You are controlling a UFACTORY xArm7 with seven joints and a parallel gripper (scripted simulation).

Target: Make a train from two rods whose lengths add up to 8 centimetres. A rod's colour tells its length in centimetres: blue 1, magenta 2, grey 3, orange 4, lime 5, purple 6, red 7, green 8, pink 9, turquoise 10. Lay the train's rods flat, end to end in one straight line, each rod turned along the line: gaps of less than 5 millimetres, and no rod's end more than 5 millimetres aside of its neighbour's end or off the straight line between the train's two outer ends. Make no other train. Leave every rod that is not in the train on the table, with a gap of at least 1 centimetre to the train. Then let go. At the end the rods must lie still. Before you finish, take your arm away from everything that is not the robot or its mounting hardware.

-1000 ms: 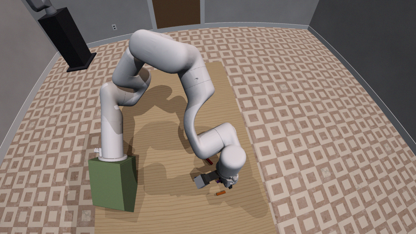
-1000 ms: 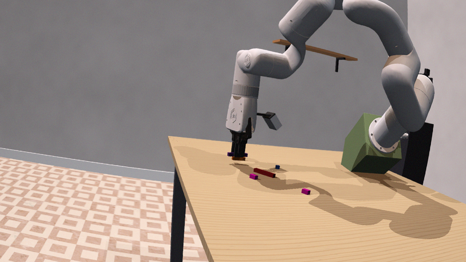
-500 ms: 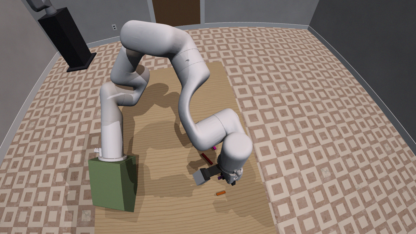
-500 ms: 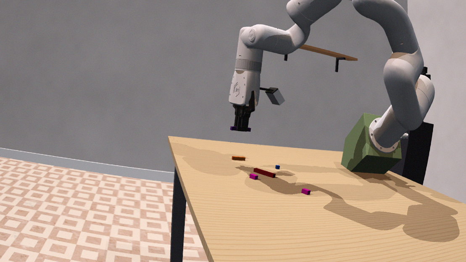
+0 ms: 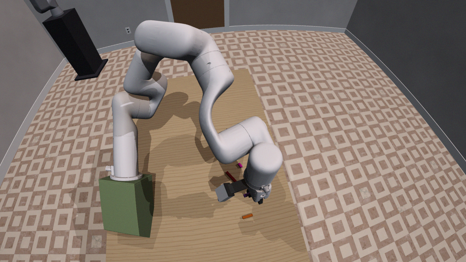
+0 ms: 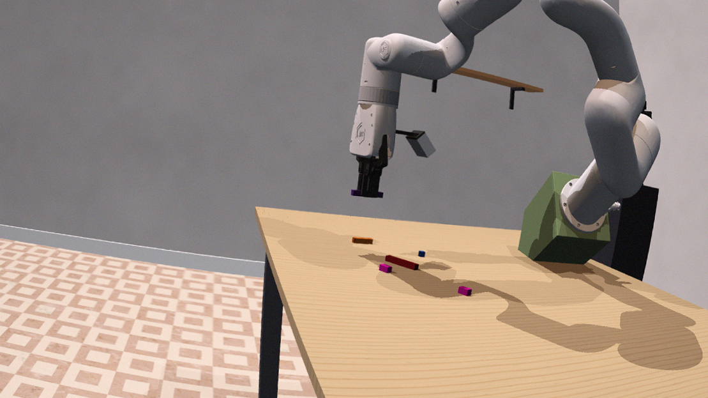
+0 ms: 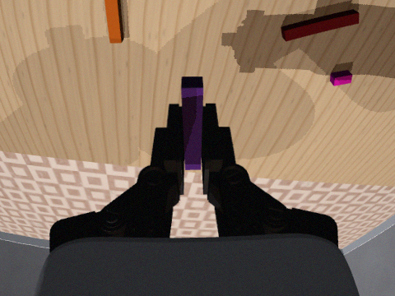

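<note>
The magenta rod lies 13 cm behind my hand, 27 cm to the left of it and 12 cm below it. Round my hand: purple rod: 2 cm below; red rod: 6 cm behind, 10 cm to the left, 12 cm below; orange rod: 1 cm behind, 7 cm to the right, 12 cm below.
</note>
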